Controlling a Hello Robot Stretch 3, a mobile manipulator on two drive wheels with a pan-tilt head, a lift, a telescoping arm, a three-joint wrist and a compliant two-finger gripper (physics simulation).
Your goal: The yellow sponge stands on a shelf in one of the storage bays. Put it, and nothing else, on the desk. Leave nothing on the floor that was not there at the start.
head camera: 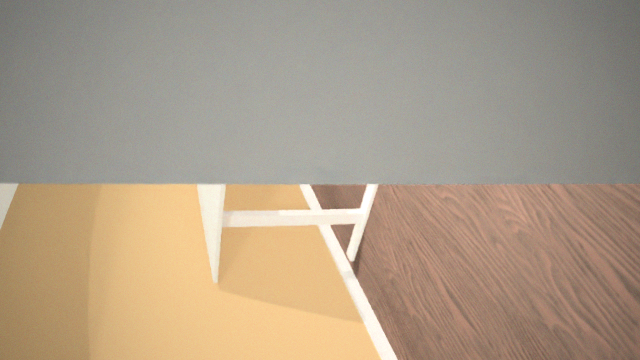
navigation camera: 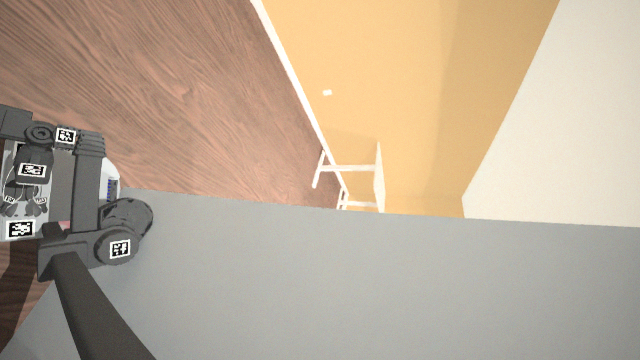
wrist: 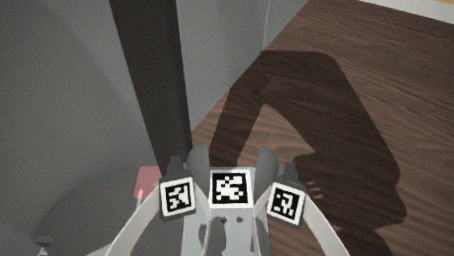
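Pixels of known places: gripper, fingertip midpoint: [navigation camera: 23,215] [wrist: 232,164]; robot's base, link origin: [navigation camera: 24,188].
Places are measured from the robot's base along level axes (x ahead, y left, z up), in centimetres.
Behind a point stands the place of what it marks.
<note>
The yellow sponge does not show in these views. White furniture that looks like the desk [head camera: 212,220] {y -40.5, x -267.6, z 95.1 cm} [navigation camera: 380,175] {y -30.5, x -290.7, z 95.0 cm} stands far off by the orange-yellow wall. Its thin top is seen nearly edge-on, with legs and a crossbar, and a grey panel hides part of it. My gripper [navigation camera: 24,206] {y 6.7, x -0.6, z 30.9 cm} [wrist: 232,164] {y 6.7, x -0.6, z 30.9 cm} is open and empty, its two rubber fingertips apart. It is folded in close by my own base and far from the desk.
A large plain grey panel [head camera: 320,90] {y 3.7, x -28.4, z 121.1 cm} [navigation camera: 350,285] {y 8.2, x -25.9, z 118.8 cm} fills much of the head and navigation views. Wood floor [head camera: 500,260] {y -40.7, x -136.5, z 0.1 cm} [navigation camera: 175,100] {y -56.2, x -51.6, z 0.0 cm} [wrist: 400,100] {y 51.5, x 56.1, z 0.0 cm} runs beside it, with a white skirting board [head camera: 367,312] {y -97.5, x -244.3, z 4.0 cm} [navigation camera: 295,77] {y -140.1, x -170.5, z 7.9 cm} along the wall. My arm's shadow [wrist: 345,125] {y 40.4, x 33.0, z 0.1 cm} lies on the floor.
</note>
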